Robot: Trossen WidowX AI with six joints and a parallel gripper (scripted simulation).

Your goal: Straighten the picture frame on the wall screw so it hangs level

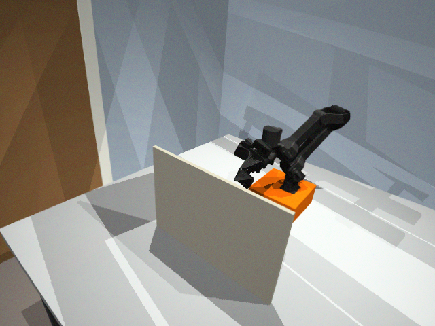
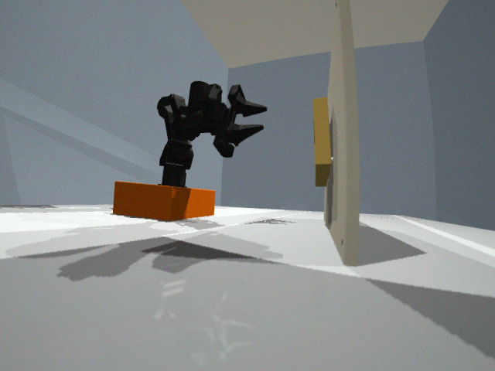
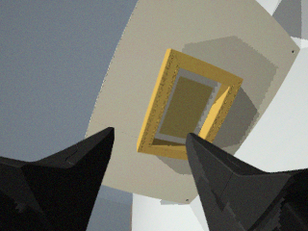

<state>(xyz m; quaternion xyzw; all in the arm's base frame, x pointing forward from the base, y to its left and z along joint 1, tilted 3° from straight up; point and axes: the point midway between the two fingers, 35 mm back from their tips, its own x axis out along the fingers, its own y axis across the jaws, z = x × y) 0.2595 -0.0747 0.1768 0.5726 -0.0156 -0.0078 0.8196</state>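
The yellow picture frame lies 13 cm ahead of my gripper tip and 8 cm below it. From my gripper tip the other things lie so: wall panel (14 cm ahead, 9 cm below, 1 cm to the left).
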